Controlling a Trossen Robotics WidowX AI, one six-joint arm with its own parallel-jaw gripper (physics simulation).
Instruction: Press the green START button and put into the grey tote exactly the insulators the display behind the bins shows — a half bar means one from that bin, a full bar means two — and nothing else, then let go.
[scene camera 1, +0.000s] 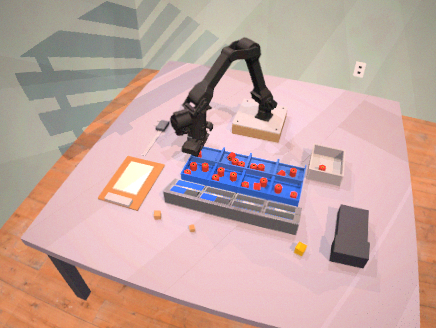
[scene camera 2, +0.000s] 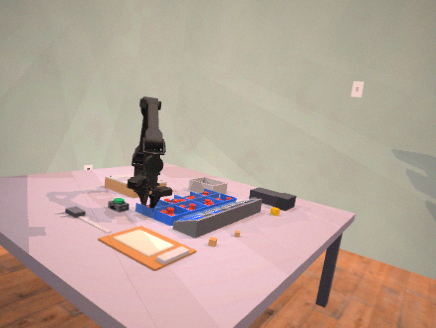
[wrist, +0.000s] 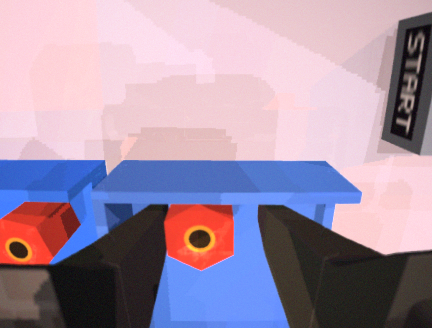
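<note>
My gripper (scene camera 1: 196, 152) (scene camera 2: 148, 205) (wrist: 213, 208) is open, pointing down at the back-left bin of the blue bins (scene camera 1: 187, 176) (scene camera 2: 156, 215) (wrist: 225, 175). In the wrist view, a red insulator (wrist: 200, 252) shows between the spread fingers, nearer the left one, by the bin's wall. Other red insulators (scene camera 1: 233, 176) (scene camera 2: 192, 207) (wrist: 42, 222) lie in the bins. One red insulator (scene camera 1: 322, 168) lies in the grey tote (scene camera 1: 325, 177) (scene camera 2: 200, 187). The display (scene camera 1: 231, 212) (scene camera 2: 225, 221) has blue bars in its two leftmost cells. The green START button (scene camera 2: 119, 201) is left of the bins.
An orange board (scene camera 1: 142, 194) (scene camera 2: 115, 243) lies left of the display. Two small orange cubes (scene camera 1: 157, 214) (scene camera 2: 213, 242) and a yellow cube (scene camera 1: 300, 248) (scene camera 2: 275, 211) lie in front. A dark block (scene camera 1: 351, 232) (scene camera 2: 272, 198) lies at the right. The START housing (wrist: 425, 90) shows top right.
</note>
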